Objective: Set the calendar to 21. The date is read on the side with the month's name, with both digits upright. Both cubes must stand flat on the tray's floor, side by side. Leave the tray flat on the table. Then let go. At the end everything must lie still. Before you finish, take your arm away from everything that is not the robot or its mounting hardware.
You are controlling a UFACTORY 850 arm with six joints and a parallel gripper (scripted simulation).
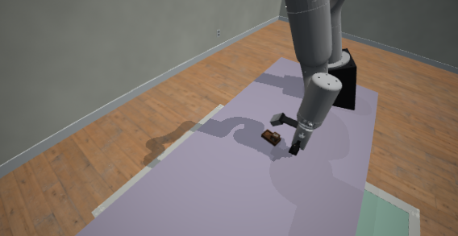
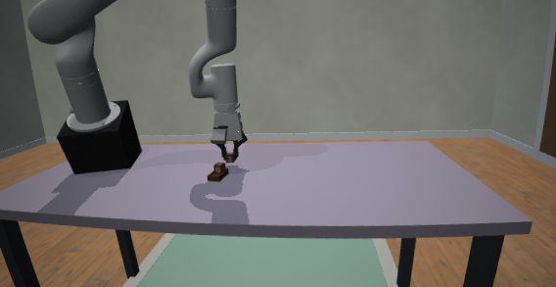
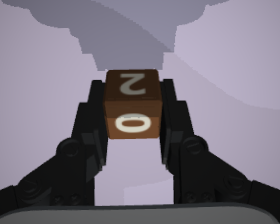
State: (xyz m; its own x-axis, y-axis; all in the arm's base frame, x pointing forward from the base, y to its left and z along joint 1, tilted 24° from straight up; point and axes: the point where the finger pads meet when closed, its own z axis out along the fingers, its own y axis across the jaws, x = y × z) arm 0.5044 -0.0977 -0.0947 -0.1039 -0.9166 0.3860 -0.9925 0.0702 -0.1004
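The digit cube lies 30 mm behind my hand, 90 mm to the right of it and 20 mm below it. Round my hand: brown cube 10 mm below; then brown tray 40 mm behind, 100 mm to the right, 40 mm below.
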